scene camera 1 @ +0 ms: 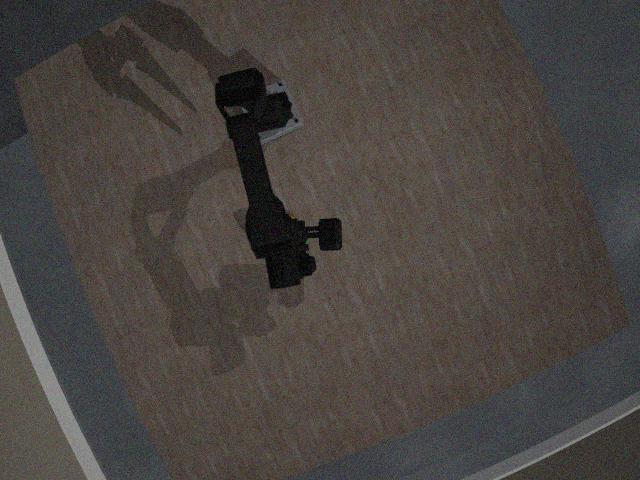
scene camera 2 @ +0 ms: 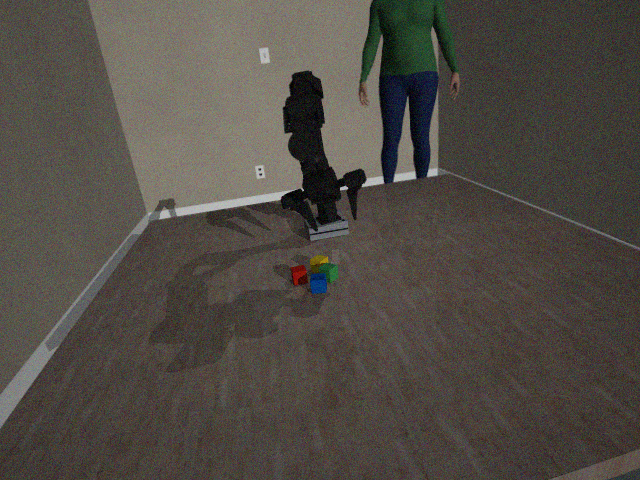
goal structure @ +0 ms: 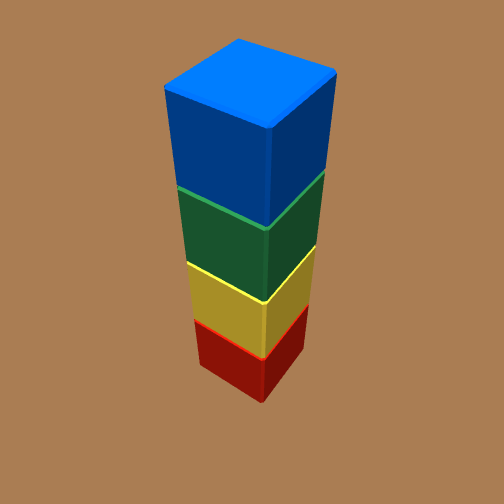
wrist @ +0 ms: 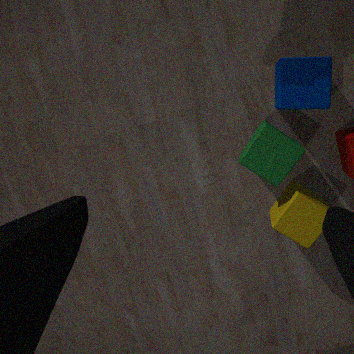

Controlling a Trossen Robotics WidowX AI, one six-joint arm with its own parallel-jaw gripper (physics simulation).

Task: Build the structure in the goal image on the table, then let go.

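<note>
My gripper point(scene camera 2: 336, 224) point(wrist: 208, 213) is open and empty, held above the surface, its fingers wide apart. In the wrist view the blocks lie to the right. A blue block point(scene camera 2: 318, 284) point(wrist: 303, 83) is uppermost there. A green block point(scene camera 1: 307, 241) point(scene camera 2: 329, 272) point(wrist: 272, 154) lies below it. A yellow block point(scene camera 1: 293, 217) point(scene camera 2: 318, 259) point(wrist: 302, 220) lies beside the right fingertip in that view. A red block point(scene camera 2: 298, 275) point(wrist: 348, 150) is cut by the right edge. In scene camera 1 the arm hides most of the group; slivers of yellow and green show.
The arm's grey base point(scene camera 1: 281, 134) point(scene camera 2: 328, 232) stands behind the blocks in scene camera 2. The wood-grain surface point(scene camera 1: 439, 258) point(scene camera 2: 413, 335) point(wrist: 150, 150) carries the arm's large shadow. A person point(scene camera 2: 408, 46) in green and blue stands by the back wall point(scene camera 2: 206, 103).
</note>
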